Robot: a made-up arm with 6 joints. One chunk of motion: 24 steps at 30 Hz.
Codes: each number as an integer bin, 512 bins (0 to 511) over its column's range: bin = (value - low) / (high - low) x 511, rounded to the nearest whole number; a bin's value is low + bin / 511 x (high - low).
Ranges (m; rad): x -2..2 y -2..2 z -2..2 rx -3.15..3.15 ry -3.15..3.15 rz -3.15..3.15
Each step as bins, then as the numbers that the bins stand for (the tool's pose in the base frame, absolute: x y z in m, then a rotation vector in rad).
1 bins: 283 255 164 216 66 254
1 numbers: 0.2153 -0.0039 -0.7162 -0.4870 -2.3363 -0.0185
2 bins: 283 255 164 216 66 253
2 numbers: 0.2153 -0.0039 -0.7162 -0.4870 -2.3363 -0.0308
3 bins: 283 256 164 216 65 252
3 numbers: 0.2153 0.0039 -0.7162 -0.4870 -2.3486 -0.0432
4 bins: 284 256 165 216 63 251
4 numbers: 0.2231 0.0039 -0.7084 -0.4870 -2.3733 -0.0555
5 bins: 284 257 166 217 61 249
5 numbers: 0.2231 0.0117 -0.7006 -0.4747 -2.3979 -0.0801
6 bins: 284 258 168 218 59 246
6 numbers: 0.2231 0.0196 -0.6849 -0.4623 -2.4226 -0.1171
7 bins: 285 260 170 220 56 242
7 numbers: 0.2309 0.0352 -0.6693 -0.4377 -2.4596 -0.1664
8 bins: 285 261 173 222 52 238
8 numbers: 0.2309 0.0431 -0.6458 -0.4130 -2.5089 -0.2158
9 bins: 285 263 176 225 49 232
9 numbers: 0.2309 0.0587 -0.6223 -0.3760 -2.5459 -0.2897
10 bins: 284 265 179 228 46 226
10 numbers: 0.2231 0.0744 -0.5988 -0.3390 -2.5829 -0.3637
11 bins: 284 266 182 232 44 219
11 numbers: 0.2231 0.0822 -0.5753 -0.2897 -2.6075 -0.4500
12 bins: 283 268 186 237 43 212
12 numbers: 0.2153 0.0978 -0.5440 -0.2281 -2.6199 -0.5363
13 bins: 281 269 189 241 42 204
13 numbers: 0.1996 0.1057 -0.5205 -0.1788 -2.6322 -0.6349
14 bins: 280 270 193 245 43 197
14 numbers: 0.1918 0.1135 -0.4892 -0.1295 -2.6199 -0.7212
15 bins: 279 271 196 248 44 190
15 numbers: 0.1840 0.1213 -0.4658 -0.0925 -2.6075 -0.8075
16 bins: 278 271 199 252 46 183
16 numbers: 0.1761 0.1213 -0.4423 -0.0432 -2.5829 -0.8938
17 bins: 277 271 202 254 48 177
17 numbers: 0.1683 0.1213 -0.4188 -0.0185 -2.5582 -0.9678
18 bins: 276 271 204 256 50 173
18 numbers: 0.1605 0.1213 -0.4031 0.0062 -2.5336 -1.0171
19 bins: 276 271 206 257 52 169
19 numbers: 0.1605 0.1213 -0.3875 0.0185 -2.5089 -1.0664
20 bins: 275 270 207 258 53 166
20 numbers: 0.1526 0.1135 -0.3796 0.0308 -2.4966 -1.1034
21 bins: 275 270 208 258 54 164
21 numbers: 0.1526 0.1135 -0.3718 0.0308 -2.4842 -1.1281
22 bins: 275 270 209 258 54 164
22 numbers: 0.1526 0.1135 -0.3640 0.0308 -2.4842 -1.1281
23 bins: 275 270 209 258 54 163
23 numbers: 0.1526 0.1135 -0.3640 0.0308 -2.4842 -1.1404
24 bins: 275 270 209 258 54 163
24 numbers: 0.1526 0.1135 -0.3640 0.0308 -2.4842 -1.1404
